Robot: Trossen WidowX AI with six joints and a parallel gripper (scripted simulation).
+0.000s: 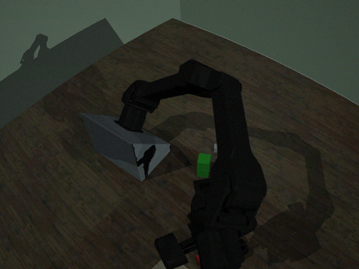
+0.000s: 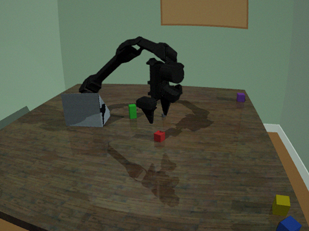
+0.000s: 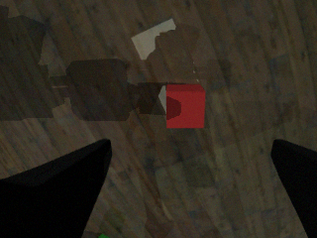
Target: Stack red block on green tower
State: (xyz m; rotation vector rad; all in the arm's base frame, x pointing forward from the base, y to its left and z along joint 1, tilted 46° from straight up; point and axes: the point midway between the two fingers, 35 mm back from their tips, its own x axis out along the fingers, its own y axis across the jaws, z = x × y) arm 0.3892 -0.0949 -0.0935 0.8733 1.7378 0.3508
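Right now the red block is 70 mm below my gripper tip. Also, from my gripper tip: blue cube: 400 mm ahead, 420 mm to the right, 70 mm below; then grey cube: 20 mm behind, 230 mm to the left, 80 mm below; then yellow cube: 400 mm ahead, 340 mm to the right, 70 mm below.
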